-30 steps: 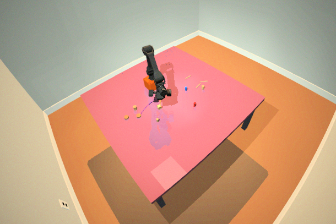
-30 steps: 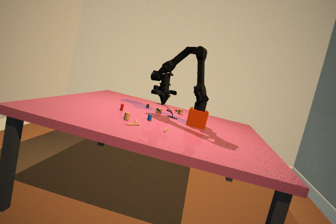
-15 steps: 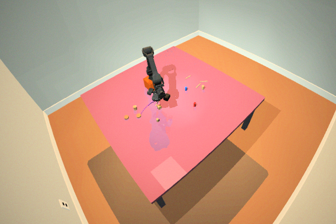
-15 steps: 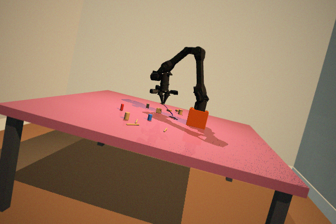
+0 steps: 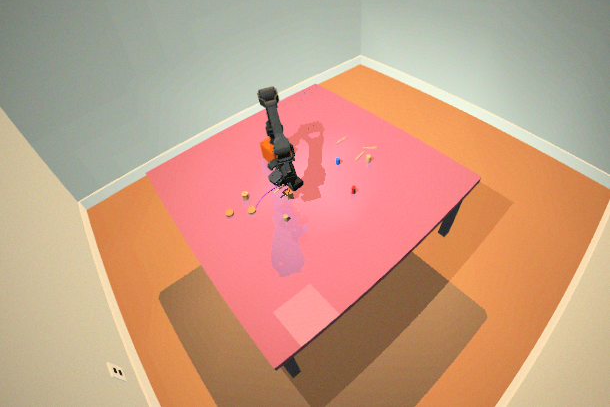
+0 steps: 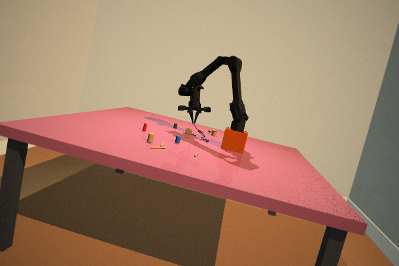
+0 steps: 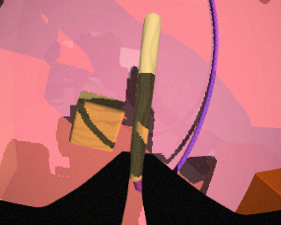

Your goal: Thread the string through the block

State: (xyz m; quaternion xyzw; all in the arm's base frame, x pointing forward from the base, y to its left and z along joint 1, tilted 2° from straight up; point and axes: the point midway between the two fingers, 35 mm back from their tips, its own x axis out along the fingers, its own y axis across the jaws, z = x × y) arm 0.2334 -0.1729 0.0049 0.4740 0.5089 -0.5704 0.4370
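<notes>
Now: gripper tip 5 cm above the wooden block and 2 cm short of it. From my gripper tip the other things lie so: round wooden button (18 cm to the right, 6 cm below, 6 cm behind); then thin wooden stick (1 cm to the right); then red peg (25 cm ahead, 20 cm to the left, 5 cm below).
</notes>
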